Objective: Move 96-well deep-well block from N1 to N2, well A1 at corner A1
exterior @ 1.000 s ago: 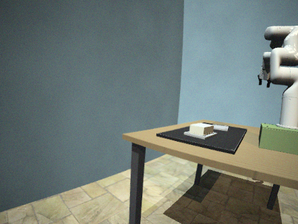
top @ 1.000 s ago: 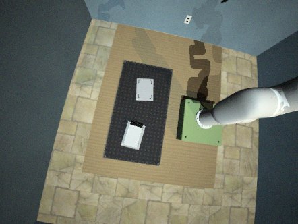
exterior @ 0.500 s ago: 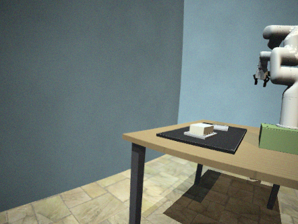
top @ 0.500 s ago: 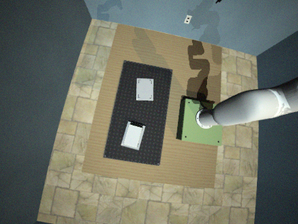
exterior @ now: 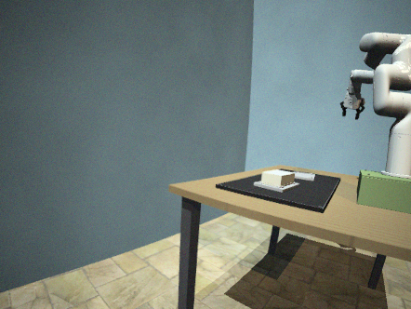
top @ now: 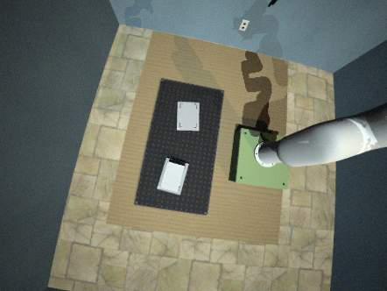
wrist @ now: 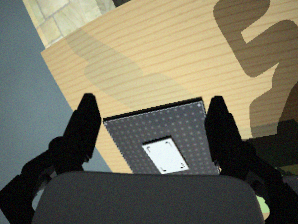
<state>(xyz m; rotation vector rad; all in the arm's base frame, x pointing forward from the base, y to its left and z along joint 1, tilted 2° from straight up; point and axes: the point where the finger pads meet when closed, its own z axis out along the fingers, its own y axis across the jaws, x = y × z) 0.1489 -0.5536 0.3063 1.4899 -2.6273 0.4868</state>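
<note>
Right now my hand is 310 mm short of the 96-well deep-well block, 680 mm to the right of it and 340 mm above it.
</note>
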